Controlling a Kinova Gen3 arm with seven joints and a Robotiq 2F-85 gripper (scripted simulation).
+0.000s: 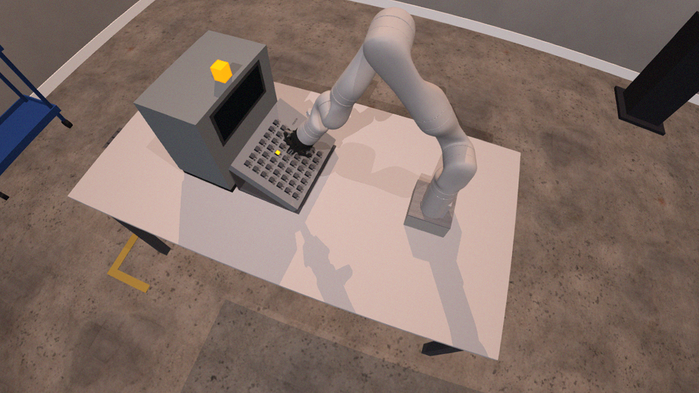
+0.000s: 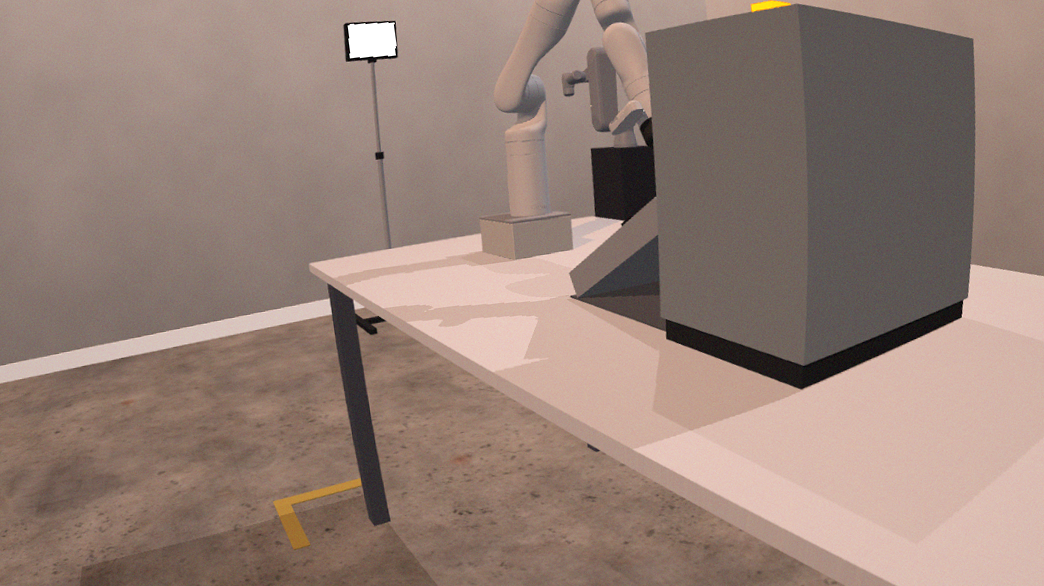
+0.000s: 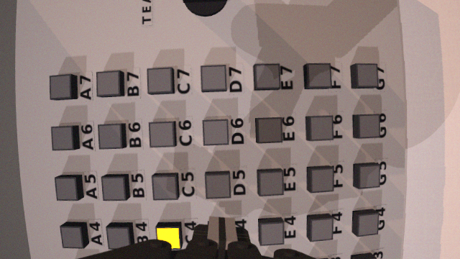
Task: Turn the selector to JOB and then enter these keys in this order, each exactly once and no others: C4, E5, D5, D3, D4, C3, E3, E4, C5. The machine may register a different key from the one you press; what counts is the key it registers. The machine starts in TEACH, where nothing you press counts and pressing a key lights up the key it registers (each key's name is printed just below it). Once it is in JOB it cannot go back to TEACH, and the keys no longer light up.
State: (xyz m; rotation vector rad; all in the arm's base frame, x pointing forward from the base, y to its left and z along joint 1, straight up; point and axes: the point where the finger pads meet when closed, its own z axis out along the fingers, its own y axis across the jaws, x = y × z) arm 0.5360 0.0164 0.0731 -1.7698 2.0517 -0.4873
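Right now the key D5 is 30 mm ahead of my hand, 20 mm to the right of it and 50 mm below it. The rest, counted from my hand: key E5 (20 mm to the right, 60 mm below); then key (60 mm ahead, 10 mm to the left, 30 mm below); then key C5 (60 mm ahead, 20 mm to the right, 30 mm below).
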